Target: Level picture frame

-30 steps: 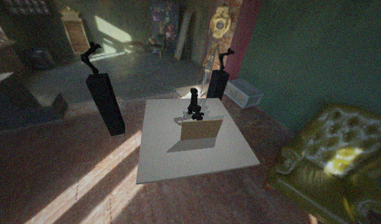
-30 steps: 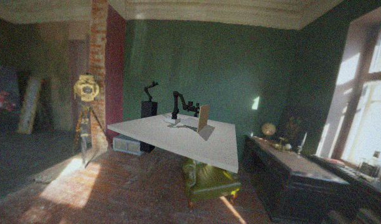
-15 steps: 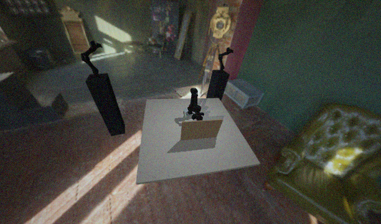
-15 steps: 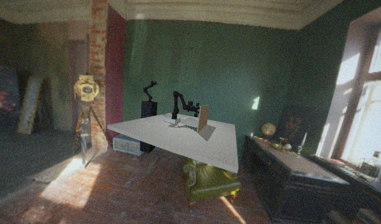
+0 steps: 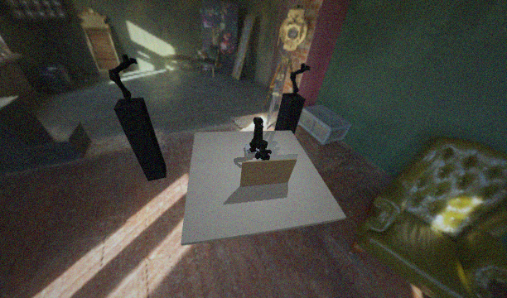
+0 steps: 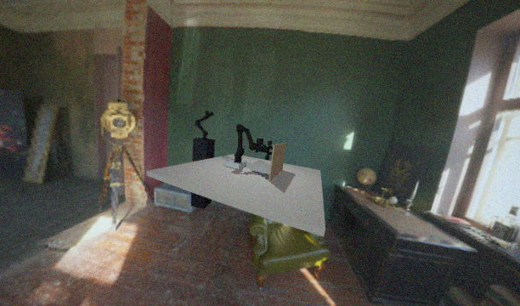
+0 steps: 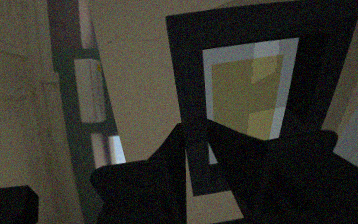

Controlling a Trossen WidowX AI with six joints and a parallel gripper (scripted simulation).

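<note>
Right now the picture frame is 10 mm to the right of my gripper tip and 50 mm below it. The rest, counted from my gripper tip: tan wall panel 20 mm ahead, 70 mm below.
</note>
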